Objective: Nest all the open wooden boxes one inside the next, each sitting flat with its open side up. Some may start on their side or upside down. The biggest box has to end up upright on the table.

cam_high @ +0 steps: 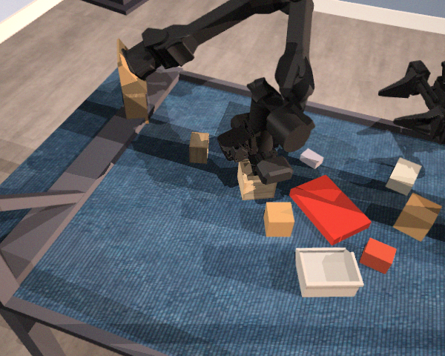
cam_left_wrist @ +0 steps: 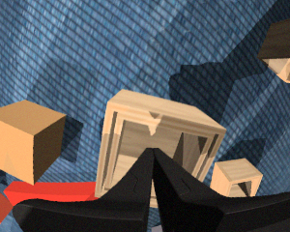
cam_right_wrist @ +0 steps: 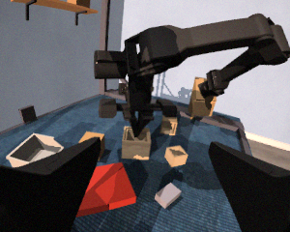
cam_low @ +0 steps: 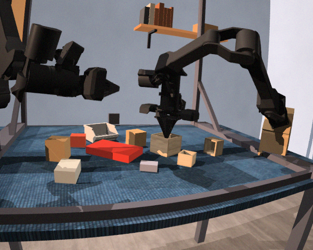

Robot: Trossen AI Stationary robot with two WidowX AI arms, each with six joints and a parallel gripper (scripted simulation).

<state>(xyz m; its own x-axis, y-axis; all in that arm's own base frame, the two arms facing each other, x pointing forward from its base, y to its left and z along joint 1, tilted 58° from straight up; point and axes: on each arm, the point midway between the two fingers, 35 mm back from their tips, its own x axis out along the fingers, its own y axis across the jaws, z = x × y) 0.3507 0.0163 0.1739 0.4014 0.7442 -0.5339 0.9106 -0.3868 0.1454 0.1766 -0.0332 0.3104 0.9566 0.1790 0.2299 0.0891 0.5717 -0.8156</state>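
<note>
Right now the red cube is 22 cm behind my right hand, 6 cm to the right of it and 19 cm below it. From my right hand the other things lie so: beige block 2 cm ahead, 6 cm to the right, 19 cm below; flat red block 15 cm behind, 6 cm to the left, 20 cm below; lavender block 2 cm behind, 14 cm to the left, 20 cm below.
</note>
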